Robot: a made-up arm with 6 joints. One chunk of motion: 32 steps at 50 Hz.
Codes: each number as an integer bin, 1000 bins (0 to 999) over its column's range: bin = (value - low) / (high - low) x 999, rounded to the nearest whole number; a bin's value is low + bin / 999 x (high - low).
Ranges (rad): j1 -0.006..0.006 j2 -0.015..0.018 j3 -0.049..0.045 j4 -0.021..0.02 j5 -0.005..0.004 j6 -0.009..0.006
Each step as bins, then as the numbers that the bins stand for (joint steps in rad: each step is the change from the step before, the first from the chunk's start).
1 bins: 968 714 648 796 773 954
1 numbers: 0.00563 0.00859 0.01197 0.01167 0.00196 0.00532
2 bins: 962 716 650 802 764 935
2 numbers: 0.00556 0.00865 0.01216 0.01191 0.00188 0.00504
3 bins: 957 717 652 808 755 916
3 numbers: 0.00550 0.00868 0.01235 0.01216 0.00180 0.00475
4 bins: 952 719 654 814 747 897
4 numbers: 0.00544 0.00875 0.01254 0.01241 0.00173 0.00447
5 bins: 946 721 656 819 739 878
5 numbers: 0.00536 0.00882 0.01273 0.01261 0.00166 0.00418
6 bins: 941 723 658 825 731 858
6 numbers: 0.00530 0.00888 0.01291 0.01286 0.00159 0.00388
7 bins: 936 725 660 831 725 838
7 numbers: 0.00524 0.00895 0.01310 0.01311 0.00153 0.00358
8 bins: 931 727 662 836 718 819
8 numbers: 0.00518 0.00902 0.01329 0.01331 0.00147 0.00330
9 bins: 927 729 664 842 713 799
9 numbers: 0.00514 0.00908 0.01348 0.01356 0.00142 0.00300
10 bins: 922 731 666 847 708 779
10 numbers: 0.00508 0.00915 0.01367 0.01376 0.00138 0.00270
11 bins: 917 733 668 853 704 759
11 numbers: 0.00502 0.00921 0.01385 0.01401 0.00134 0.00240
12 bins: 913 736 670 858 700 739
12 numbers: 0.00497 0.00931 0.01404 0.01421 0.00131 0.00210
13 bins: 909 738 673 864 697 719
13 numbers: 0.00492 0.00938 0.01433 0.01446 0.00128 0.00180
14 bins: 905 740 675 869 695 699
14 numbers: 0.00487 0.00944 0.01451 0.01466 0.00126 0.00150
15 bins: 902 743 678 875 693 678
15 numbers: 0.00483 0.00954 0.01480 0.01491 0.00124 0.00118
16 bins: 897 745 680 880 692 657
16 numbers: 0.00477 0.00961 0.01498 0.01512 0.00123 0.00086
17 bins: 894 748 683 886 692 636
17 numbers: 0.00474 0.00971 0.01527 0.01536 0.00123 0.00055
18 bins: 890 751 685 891 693 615
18 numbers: 0.00469 0.00981 0.01545 0.01557 0.00124 0.00023
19 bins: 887 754 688 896 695 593
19 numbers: 0.00465 0.00991 0.01574 0.01577 0.00126 -0.00010
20 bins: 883 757 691 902 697 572
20 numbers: 0.00461 0.01001 0.01602 0.01602 0.00128 -0.00041
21 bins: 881 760 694 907 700 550
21 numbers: 0.00458 0.01011 0.01630 0.01622 0.00131 -0.00074
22 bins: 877 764 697 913 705 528
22 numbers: 0.00453 0.01024 0.01658 0.01647 0.00135 -0.00107
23 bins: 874 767 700 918 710 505
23 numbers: 0.00450 0.01034 0.01687 0.01668 0.00140 -0.00142
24 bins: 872 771 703 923 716 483
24 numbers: 0.00447 0.01047 0.01715 0.01688 0.00145 -0.00175
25 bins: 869 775 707 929 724 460
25 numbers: 0.00444 0.01060 0.01752 0.01713 0.00152 -0.00209
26 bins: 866 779 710 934 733 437
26 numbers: 0.00440 0.01073 0.01781 0.01733 0.00160 -0.00244
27 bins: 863 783 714 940 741 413
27 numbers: 0.00437 0.01086 0.01818 0.01758 0.00168 -0.00280
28 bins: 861 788 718 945 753 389
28 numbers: 0.00434 0.01103 0.01856 0.01778 0.00178 -0.00316
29 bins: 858 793 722 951 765 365
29 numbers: 0.00431 0.01120 0.01894 0.01803 0.00189 -0.00352
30 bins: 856 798 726 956 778 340
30 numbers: 0.00428 0.01136 0.01931 0.01824 0.00201 -0.00389
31 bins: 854 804 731 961 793 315
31 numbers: 0.00426 0.01156 0.01978 0.01844 0.00214 -0.00427
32 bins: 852 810 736 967 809 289
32 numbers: 0.00423 0.01176 0.02025 0.01869 0.00229 -0.00466
